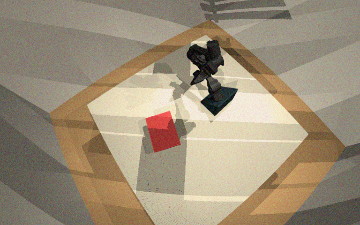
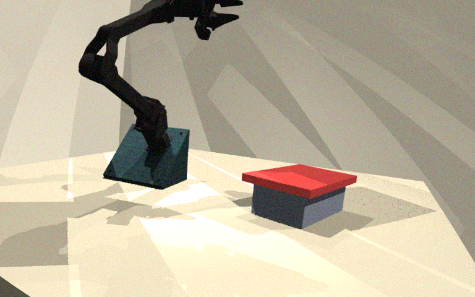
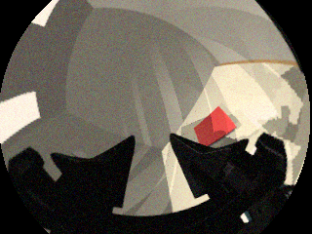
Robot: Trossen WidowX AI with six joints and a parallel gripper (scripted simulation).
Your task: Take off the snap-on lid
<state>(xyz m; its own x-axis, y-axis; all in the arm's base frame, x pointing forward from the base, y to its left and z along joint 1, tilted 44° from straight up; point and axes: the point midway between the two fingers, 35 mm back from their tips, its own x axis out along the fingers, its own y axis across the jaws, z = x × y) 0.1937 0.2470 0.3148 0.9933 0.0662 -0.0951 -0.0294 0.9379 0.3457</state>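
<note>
My gripper tip is now 410 mm above the red lid, 210 mm short of it and 40 mm to the left of it. From my gripper tip the other things lie so: grey-blue storage box: 450 mm below, 210 mm ahead, 40 mm to the right.
</note>
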